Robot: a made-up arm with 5 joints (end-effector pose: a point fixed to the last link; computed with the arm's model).
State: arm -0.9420 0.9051 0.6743 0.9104 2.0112
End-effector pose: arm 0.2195 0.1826 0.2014 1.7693 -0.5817 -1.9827
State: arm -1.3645 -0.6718 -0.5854 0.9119 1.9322
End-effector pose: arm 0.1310 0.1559 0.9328 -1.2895 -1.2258 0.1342
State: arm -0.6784 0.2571 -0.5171 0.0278 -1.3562
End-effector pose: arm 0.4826 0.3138 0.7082 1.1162 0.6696 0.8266
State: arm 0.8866 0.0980 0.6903 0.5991 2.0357
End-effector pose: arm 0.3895 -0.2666 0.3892 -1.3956 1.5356 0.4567
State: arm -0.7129 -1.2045 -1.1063 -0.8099 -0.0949
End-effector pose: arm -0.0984 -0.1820 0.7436 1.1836 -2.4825 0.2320
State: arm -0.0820 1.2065 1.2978 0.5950 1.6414
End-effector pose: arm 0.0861 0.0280 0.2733 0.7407 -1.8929 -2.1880
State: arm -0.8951 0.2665 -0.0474 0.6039 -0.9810
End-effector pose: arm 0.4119 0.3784 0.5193 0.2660 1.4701 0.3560
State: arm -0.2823 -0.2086 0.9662 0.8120 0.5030
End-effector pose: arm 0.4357 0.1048 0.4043 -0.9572 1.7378 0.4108
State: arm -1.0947 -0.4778 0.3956 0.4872 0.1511
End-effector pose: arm 0.2987 0.3493 0.6708 -0.6474 0.5407 0.8552
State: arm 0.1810 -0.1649 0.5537 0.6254 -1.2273
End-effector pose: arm 0.5105 -0.0481 0.4972 1.2422 1.2495 -0.6646
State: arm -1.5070 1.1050 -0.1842 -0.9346 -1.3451
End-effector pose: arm 0.1423 0.4665 0.3128 0.6749 1.2991 1.3637
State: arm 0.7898 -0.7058 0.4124 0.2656 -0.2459
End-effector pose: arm 0.3622 -0.2220 0.7422 0.3188 0.2943 -0.9191
